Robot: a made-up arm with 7 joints.
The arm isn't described. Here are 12 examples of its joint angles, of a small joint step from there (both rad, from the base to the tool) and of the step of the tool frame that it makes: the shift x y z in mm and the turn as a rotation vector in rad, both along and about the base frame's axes.
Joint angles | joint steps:
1: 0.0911 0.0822 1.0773 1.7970 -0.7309 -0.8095 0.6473 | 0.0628 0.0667 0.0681 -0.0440 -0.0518 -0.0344 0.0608
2: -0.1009 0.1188 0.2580 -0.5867 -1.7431 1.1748 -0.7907 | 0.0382 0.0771 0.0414 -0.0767 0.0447 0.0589 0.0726
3: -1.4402 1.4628 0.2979 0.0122 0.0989 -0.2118 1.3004 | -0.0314 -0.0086 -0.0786 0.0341 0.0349 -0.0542 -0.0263
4: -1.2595 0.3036 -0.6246 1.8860 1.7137 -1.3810 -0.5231 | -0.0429 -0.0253 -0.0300 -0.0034 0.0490 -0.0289 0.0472
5: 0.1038 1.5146 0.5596 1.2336 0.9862 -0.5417 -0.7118 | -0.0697 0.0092 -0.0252 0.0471 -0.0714 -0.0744 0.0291
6: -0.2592 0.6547 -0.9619 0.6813 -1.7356 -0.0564 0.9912 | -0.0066 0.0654 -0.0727 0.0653 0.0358 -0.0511 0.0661
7: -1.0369 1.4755 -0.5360 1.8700 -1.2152 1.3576 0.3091 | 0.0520 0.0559 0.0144 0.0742 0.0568 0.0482 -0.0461
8: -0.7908 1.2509 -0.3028 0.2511 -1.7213 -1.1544 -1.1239 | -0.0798 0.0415 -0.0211 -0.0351 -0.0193 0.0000 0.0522
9: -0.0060 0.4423 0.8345 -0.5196 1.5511 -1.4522 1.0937 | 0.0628 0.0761 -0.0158 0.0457 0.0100 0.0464 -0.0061
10: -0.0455 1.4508 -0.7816 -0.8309 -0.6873 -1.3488 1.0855 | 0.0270 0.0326 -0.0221 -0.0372 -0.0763 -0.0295 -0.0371
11: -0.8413 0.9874 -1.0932 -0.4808 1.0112 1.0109 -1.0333 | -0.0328 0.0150 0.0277 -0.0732 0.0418 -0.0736 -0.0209
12: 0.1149 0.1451 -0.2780 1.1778 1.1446 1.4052 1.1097 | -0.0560 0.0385 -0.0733 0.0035 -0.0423 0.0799 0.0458
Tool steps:
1: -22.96 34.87 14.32 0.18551 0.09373 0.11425
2: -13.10 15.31 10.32 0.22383 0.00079 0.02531
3: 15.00 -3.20 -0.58 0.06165 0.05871 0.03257
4: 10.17 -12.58 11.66 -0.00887 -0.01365 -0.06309
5: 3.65 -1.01 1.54 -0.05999 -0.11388 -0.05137
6: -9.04 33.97 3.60 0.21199 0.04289 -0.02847
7: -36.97 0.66 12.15 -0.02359 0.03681 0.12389
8: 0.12 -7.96 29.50 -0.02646 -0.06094 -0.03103
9: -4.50 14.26 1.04 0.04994 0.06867 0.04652
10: -6.12 1.30 4.30 -0.04100 0.06707 -0.00710
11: -3.67 -7.31 21.28 0.00031 -0.06454 -0.11323
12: 23.43 10.53 0.55 0.08979 -0.03380 -0.09565
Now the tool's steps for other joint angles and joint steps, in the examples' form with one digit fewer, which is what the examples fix.
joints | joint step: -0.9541 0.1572 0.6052 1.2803 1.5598 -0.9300 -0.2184 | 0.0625 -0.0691 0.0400 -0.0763 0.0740 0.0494 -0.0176
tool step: -14.8 -13.4 -17.4 0.0432 0.0440 0.0122
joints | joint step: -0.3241 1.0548 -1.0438 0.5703 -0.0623 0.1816 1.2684 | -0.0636 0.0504 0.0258 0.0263 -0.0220 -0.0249 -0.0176
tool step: 26.6 17.3 24.0 0.0265 -0.0755 0.0211
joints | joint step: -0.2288 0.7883 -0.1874 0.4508 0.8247 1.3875 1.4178 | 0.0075 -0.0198 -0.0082 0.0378 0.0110 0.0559 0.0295
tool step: -8.6 -0.8 -9.2 0.0530 0.0381 0.0517
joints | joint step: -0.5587 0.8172 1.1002 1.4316 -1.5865 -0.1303 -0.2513 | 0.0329 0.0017 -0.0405 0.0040 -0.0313 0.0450 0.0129
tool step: -9.4 0.8 -4.1 -0.0237 0.0210 -0.0357
